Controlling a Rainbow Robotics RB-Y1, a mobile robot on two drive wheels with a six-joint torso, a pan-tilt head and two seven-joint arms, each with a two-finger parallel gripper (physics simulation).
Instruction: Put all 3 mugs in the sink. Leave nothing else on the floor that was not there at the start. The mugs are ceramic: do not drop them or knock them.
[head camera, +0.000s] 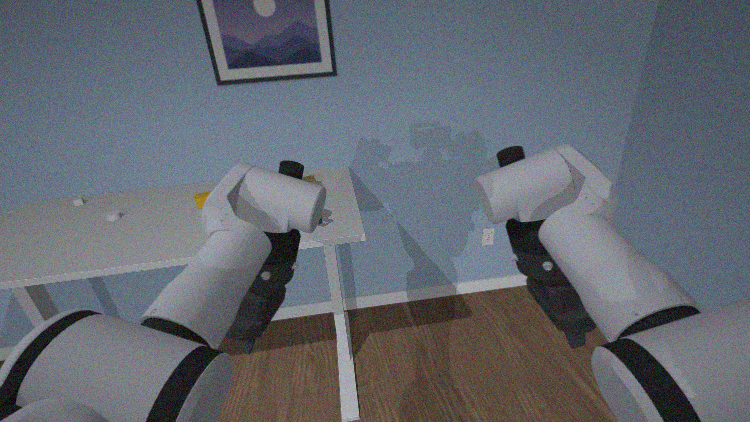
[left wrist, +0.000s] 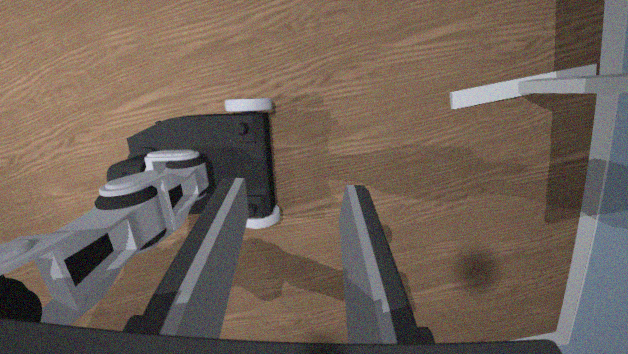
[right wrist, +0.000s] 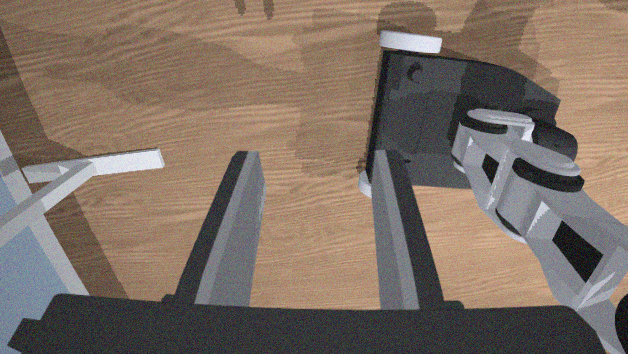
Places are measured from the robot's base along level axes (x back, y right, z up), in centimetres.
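Pixels of known places: left gripper, fingertip midpoint: (head camera: 252, 340) (left wrist: 294, 199); right gripper, fingertip midpoint: (head camera: 568, 333) (right wrist: 317, 170).
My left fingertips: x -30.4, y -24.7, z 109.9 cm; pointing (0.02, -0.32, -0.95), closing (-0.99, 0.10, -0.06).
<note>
Ahead of a thing's pixels: the offset from my left fingertips to its top centre. "spot": to the spot under its first point. Level surfaces: height alone.
A small blue patch @[spot: dy -3.1, dx -66.6, dz -12.0 cm] (head camera: 320, 221), perhaps part of a mug, shows on the white table at the edge of my left wrist, which hides the rest. The sink does not show in these views. My left gripper (head camera: 244, 343) (left wrist: 294, 199) is partly open and empty; it hangs low in front of the table. My right gripper (head camera: 577, 338) (right wrist: 317, 170) is partly open and empty, to the right of the table. Both point down over the wood floor.
The white table @[dz -14.8 cm] (head camera: 152, 241) stands against the blue wall, its right leg @[spot: dy -7.1, dx -92.1, dz -93.0 cm] (head camera: 343, 341) reaching the floor between my arms. On it are a yellow object @[dy -56.9, dx -93.3, dz -10.3 cm] (head camera: 201, 199), an orange-brown one @[dy -15.6, dx -104.7, dz -9.8 cm] (head camera: 309, 179) partly hidden, and two small white ones @[dy -120.0, dx -99.6, dz -11.9 cm] (head camera: 78, 201) @[dy -91.1, dx -82.7, dz -12.4 cm] (head camera: 113, 215). A framed picture hangs above.
</note>
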